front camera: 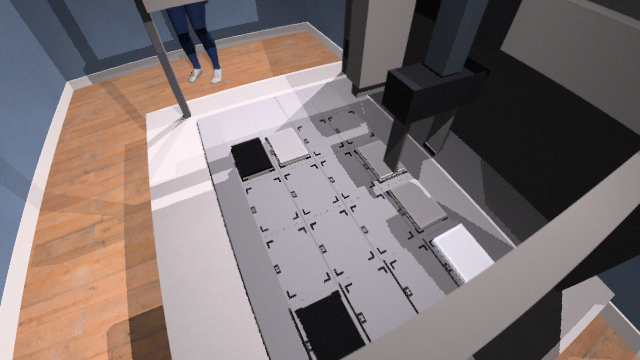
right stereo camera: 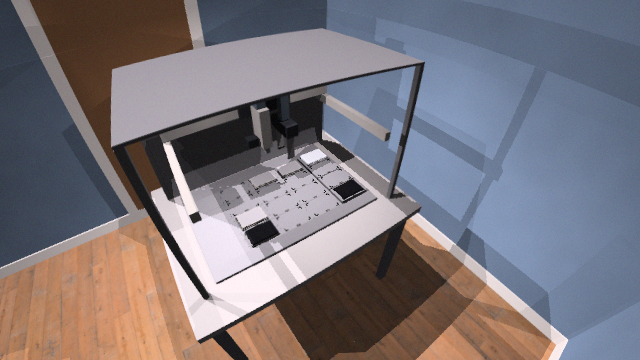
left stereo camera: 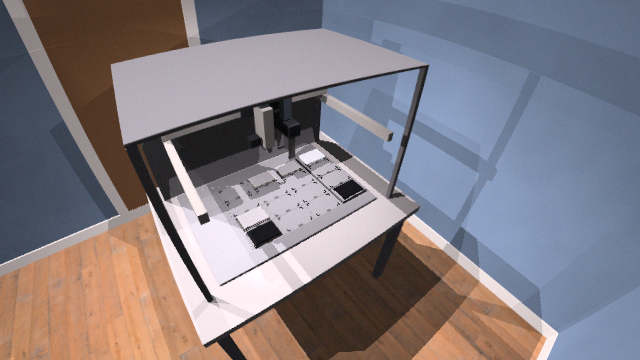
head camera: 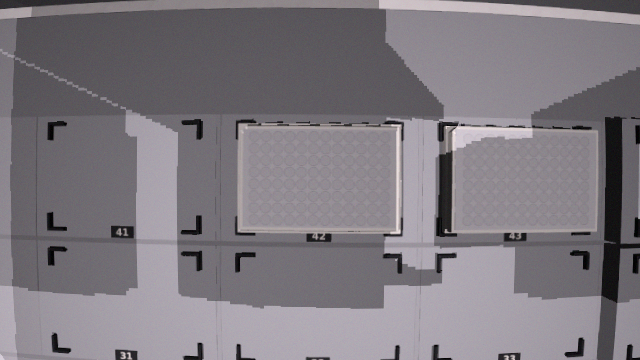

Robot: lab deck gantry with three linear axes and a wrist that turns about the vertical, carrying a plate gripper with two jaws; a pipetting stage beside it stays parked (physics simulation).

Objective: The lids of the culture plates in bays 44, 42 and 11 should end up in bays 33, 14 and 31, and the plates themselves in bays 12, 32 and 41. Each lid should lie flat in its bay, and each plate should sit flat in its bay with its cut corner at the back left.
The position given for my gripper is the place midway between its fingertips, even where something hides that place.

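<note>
My gripper [front camera: 410, 157] is visible, as are a black lid [front camera: 251, 157] and a whitish lid [front camera: 466, 256]. The whitish lid is out of frame in the head camera view.
</note>
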